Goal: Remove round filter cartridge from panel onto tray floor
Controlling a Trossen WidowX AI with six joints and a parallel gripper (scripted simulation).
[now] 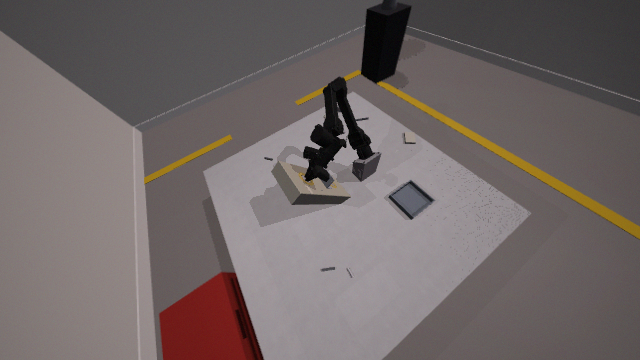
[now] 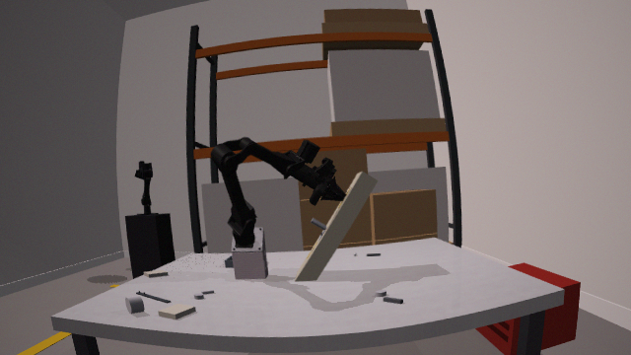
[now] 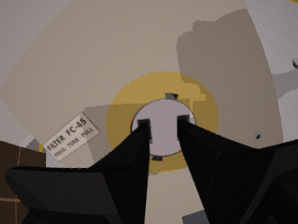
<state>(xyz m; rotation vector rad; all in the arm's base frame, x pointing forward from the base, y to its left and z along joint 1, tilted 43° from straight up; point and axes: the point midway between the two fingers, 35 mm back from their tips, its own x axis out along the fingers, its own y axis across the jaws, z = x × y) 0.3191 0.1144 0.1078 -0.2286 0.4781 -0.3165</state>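
The round filter cartridge lies 1 cm ahead of my gripper tip and 1 cm below it. From my gripper tip the other things lie so: dark-rimmed tray: 43 cm behind, 27 cm to the left, 25 cm below; then service panel: 4 cm behind, 8 cm below.
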